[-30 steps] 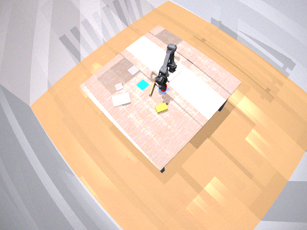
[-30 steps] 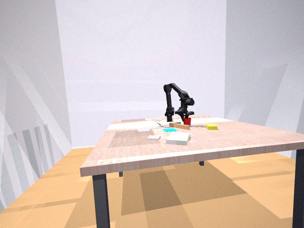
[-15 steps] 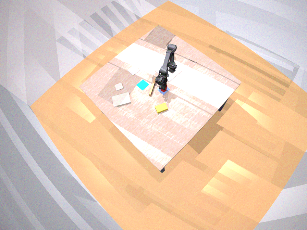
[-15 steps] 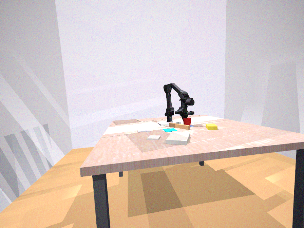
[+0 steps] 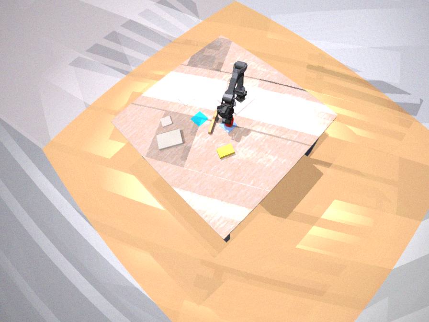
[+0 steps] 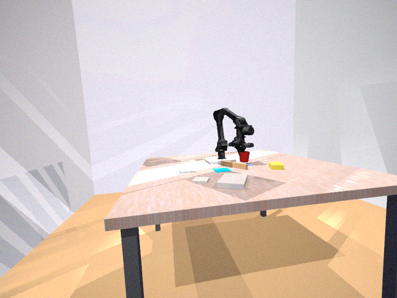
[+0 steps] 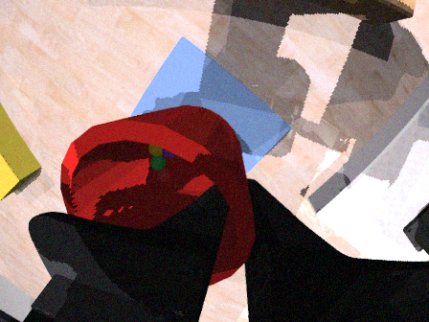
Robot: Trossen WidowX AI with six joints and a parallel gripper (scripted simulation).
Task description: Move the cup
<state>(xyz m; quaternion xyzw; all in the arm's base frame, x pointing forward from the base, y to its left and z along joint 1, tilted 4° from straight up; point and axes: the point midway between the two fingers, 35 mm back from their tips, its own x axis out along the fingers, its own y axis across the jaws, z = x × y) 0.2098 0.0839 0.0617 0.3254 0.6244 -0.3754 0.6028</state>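
Now: gripper tip 14 cm short of the cyan pad, 19 cm to the left of it and 6 cm above it. The rest, counted from my gripper tip: wooden bar 8 cm ahead, 9 cm to the right, 5 cm below; then red cup 3 cm ahead, 1 cm to the left; then pale blue pad 3 cm ahead, 1 cm to the left, 6 cm below.
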